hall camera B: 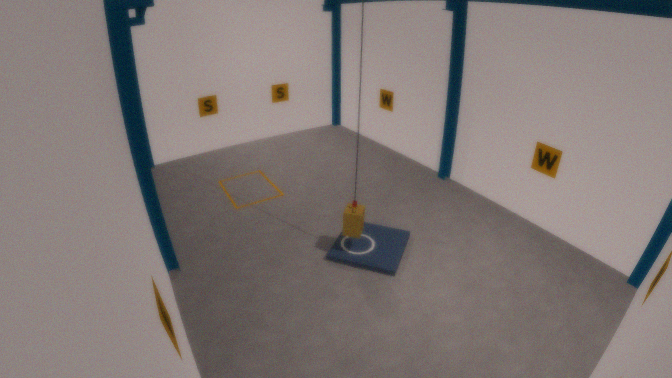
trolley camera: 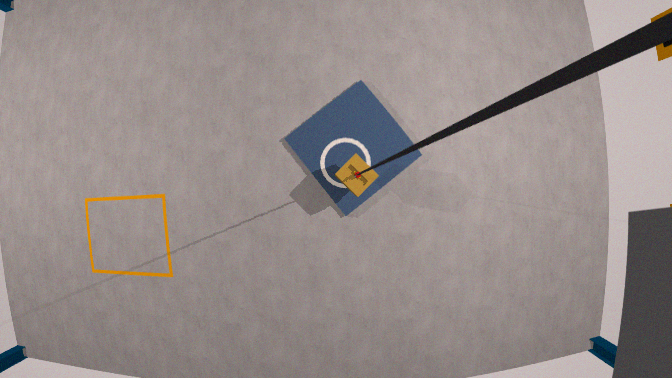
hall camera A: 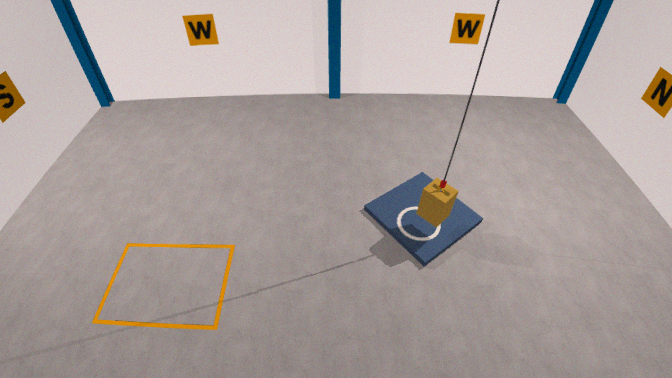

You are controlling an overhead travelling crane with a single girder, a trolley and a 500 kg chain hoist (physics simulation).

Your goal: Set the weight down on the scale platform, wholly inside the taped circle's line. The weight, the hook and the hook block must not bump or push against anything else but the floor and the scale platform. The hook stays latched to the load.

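Observation:
The yellow weight [hall camera A: 437, 206] [hall camera B: 353, 223] [trolley camera: 351, 184] hangs upright from the chain, above the blue scale platform [hall camera A: 450, 240] [hall camera B: 392, 250] [trolley camera: 360, 105]. Its shadow lies apart from it, across the platform's edge and the floor. The white taped circle [hall camera A: 398, 222] [hall camera B: 374, 244] [trolley camera: 322, 162] shows partly behind the weight; in the trolley view the weight covers the circle's lower right part and reaches past its line. My gripper, the hook under the small red hook block [hall camera A: 443, 184] [hall camera B: 354, 204] [trolley camera: 357, 175], is shut on the weight's top; the latch itself is too small to see.
An orange outlined square [hall camera A: 225, 280] [hall camera B: 227, 195] [trolley camera: 168, 240] is marked on the floor, well away from the platform. White walls with blue columns [hall camera A: 334, 50] [hall camera B: 452, 100] stand around the floor. A dark grey block [trolley camera: 650, 290] shows at the trolley view's right edge.

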